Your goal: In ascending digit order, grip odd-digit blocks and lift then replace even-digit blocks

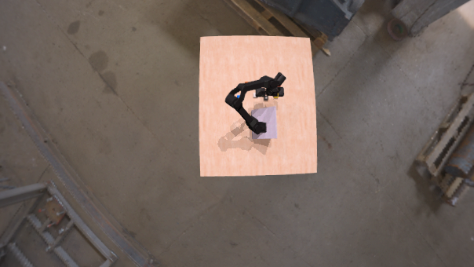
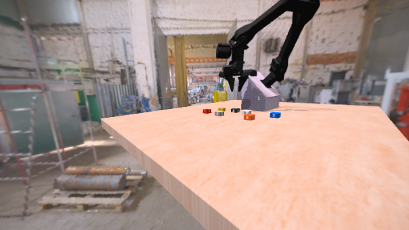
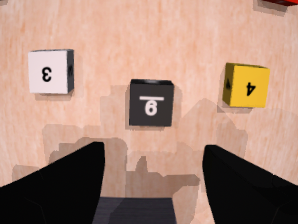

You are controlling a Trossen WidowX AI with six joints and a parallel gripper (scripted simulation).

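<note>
Now: gripper tip 10 cm above the dark block. Also, from my gripper tip: grey block (11 cm ahead, 10 cm below, 1 cm to the right); white block (10 cm below, 8 cm to the left, 2 cm ahead); yellow block (10 cm below, 8 cm to the right, 1 cm ahead).
</note>
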